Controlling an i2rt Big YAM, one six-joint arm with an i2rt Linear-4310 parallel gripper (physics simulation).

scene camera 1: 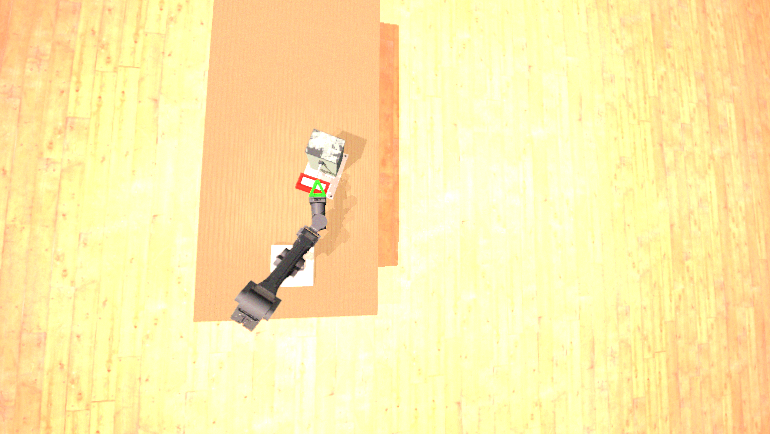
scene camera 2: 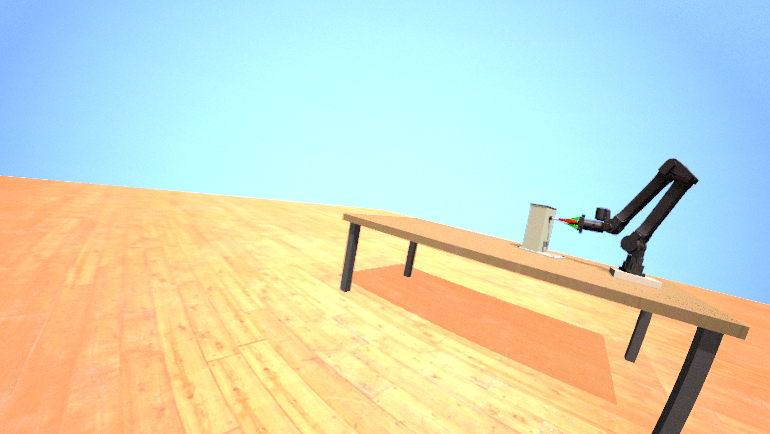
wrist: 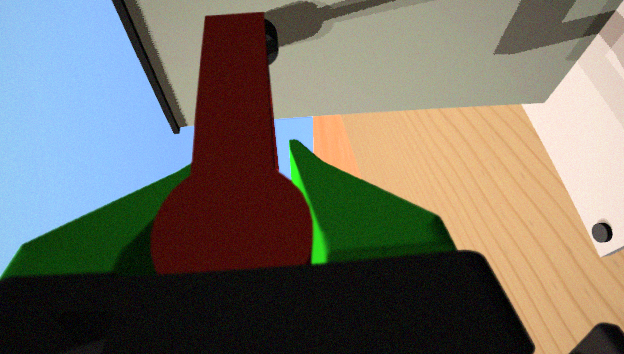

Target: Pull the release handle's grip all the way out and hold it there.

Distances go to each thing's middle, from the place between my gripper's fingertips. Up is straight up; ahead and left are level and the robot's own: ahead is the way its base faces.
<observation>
Right now the white base plate (wrist: pixel 573 124) is 90 mm ahead of my hand, 30 mm to the right of it and 200 mm below it.
</observation>
